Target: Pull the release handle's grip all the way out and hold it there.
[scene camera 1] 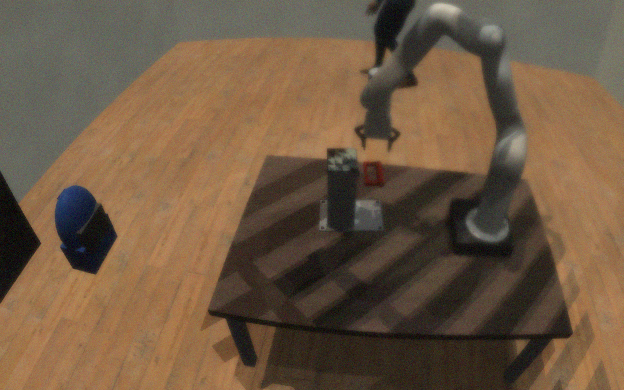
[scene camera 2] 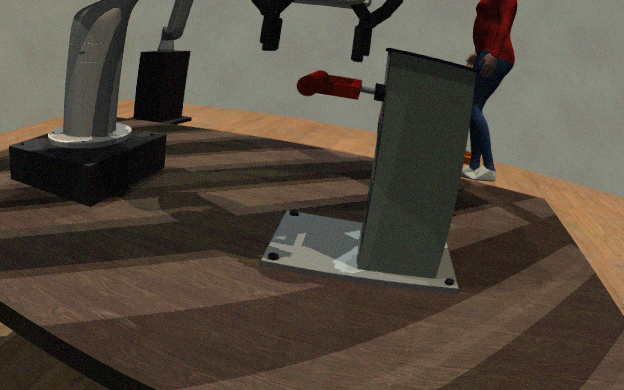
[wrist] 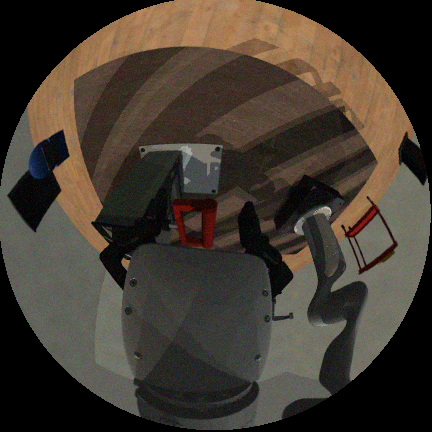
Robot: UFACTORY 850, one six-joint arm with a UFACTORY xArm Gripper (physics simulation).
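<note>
The release handle's red grip [scene camera 1: 381, 173] [scene camera 2: 342, 86] [wrist: 209, 225] is a rectangular loop on the robot-base side of a tall grey-green post [scene camera 1: 342, 200] [scene camera 2: 422, 160] [wrist: 142, 190]. A short grey rod [scene camera 2: 368, 89] joins the grip to a black collar [scene camera 2: 380, 92] on the post. The post stands on a metal base plate [scene camera 1: 370, 215] [scene camera 2: 315, 225] [wrist: 202, 170]. My gripper [scene camera 1: 377, 149] [scene camera 2: 314, 54] [wrist: 204, 203] is open and empty. Its fingers point down above the grip, one towards each side of it, with a gap below the fingertips in scene camera 2. The right fingertip is close to the post's top edge there.
The striped table [scene camera 1: 425, 300] [scene camera 2: 200, 325] carries the post and my black arm base [scene camera 1: 482, 245] [scene camera 2: 50, 170]. A person [scene camera 1: 392, 30] [scene camera 2: 492, 30] stands beyond the table. A blue object [scene camera 1: 75, 215] [wrist: 40, 162] and a red-framed cart [wrist: 362, 221] are away from the table.
</note>
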